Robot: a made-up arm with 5 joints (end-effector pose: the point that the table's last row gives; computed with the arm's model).
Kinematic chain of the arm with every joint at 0, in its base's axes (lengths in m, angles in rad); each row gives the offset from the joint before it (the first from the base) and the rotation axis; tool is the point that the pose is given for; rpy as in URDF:
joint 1: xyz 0.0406 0 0.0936 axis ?
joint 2: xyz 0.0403 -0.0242 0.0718 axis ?
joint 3: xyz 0.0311 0 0.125 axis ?
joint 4: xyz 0.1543 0 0.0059 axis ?
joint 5: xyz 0.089 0.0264 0 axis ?
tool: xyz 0 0 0 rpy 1.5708 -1.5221 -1.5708
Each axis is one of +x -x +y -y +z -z.
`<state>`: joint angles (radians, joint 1 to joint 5).
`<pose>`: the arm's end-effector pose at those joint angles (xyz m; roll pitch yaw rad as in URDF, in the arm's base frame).
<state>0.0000 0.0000 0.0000 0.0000 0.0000</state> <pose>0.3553 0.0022 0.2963 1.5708 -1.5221 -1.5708</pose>
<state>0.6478 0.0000 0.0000 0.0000 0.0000</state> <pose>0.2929 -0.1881 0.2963 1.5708 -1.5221 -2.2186</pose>
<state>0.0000 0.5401 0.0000 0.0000 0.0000</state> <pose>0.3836 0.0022 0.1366 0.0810 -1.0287 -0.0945</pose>
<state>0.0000 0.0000 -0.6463 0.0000 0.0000</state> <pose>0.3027 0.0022 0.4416 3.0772 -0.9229 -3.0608</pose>
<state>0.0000 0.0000 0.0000 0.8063 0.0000</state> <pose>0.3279 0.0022 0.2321 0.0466 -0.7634 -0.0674</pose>
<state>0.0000 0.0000 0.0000 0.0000 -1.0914</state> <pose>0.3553 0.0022 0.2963 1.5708 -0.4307 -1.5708</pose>
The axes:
joint 1: -z
joint 2: +y
joint 3: +y
joint 4: +y
joint 5: -x

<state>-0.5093 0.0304 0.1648 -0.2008 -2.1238</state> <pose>0.3160 0.1563 0.2658 1.5776 0.6017 -1.0577</pose>
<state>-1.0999 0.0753 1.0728 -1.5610 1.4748</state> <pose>0.1434 0.2068 0.1851 -1.9876 -0.1325 2.7291</pose>
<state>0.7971 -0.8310 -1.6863 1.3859 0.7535</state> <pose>-0.0430 0.0887 0.4386 -2.8460 -0.3300 1.5901</pose>
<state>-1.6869 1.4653 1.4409 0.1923 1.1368</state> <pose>0.0465 -0.0695 0.1021 1.5222 0.4822 -3.0481</pose>
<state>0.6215 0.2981 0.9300 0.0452 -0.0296</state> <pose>0.1965 -0.1090 0.0473 0.0240 -0.2966 -0.7034</pose>
